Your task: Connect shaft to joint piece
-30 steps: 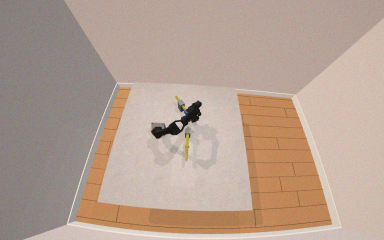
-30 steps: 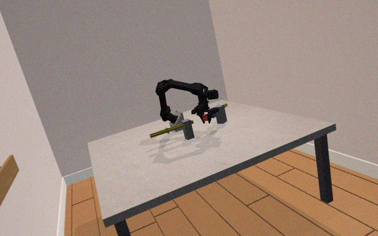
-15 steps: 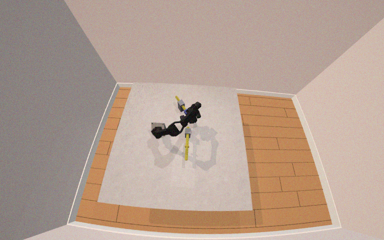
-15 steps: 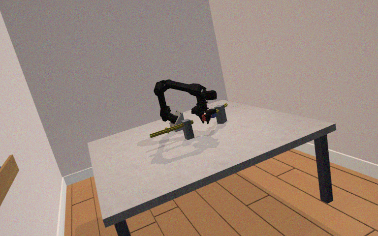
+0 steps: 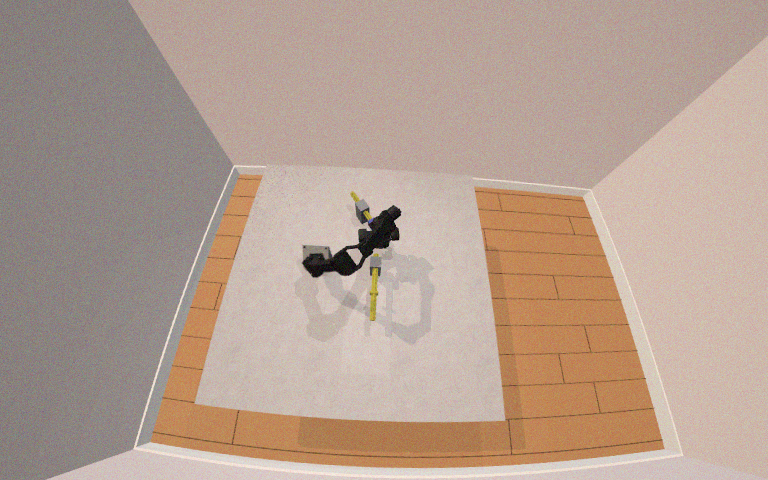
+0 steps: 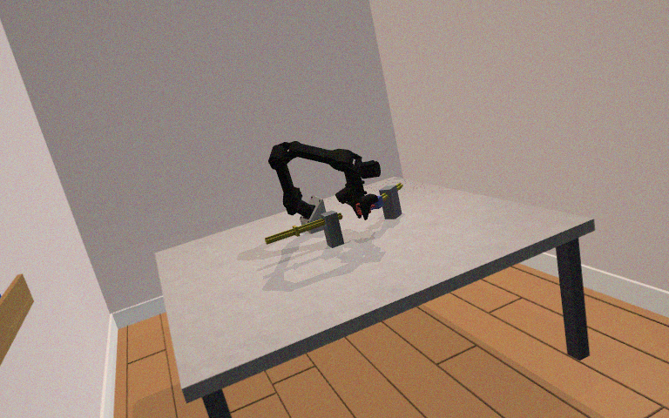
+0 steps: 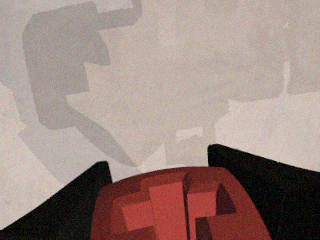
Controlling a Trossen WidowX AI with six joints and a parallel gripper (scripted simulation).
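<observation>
My gripper tip is 40 mm below the red square joint piece and 20 mm to the right of it.
</observation>
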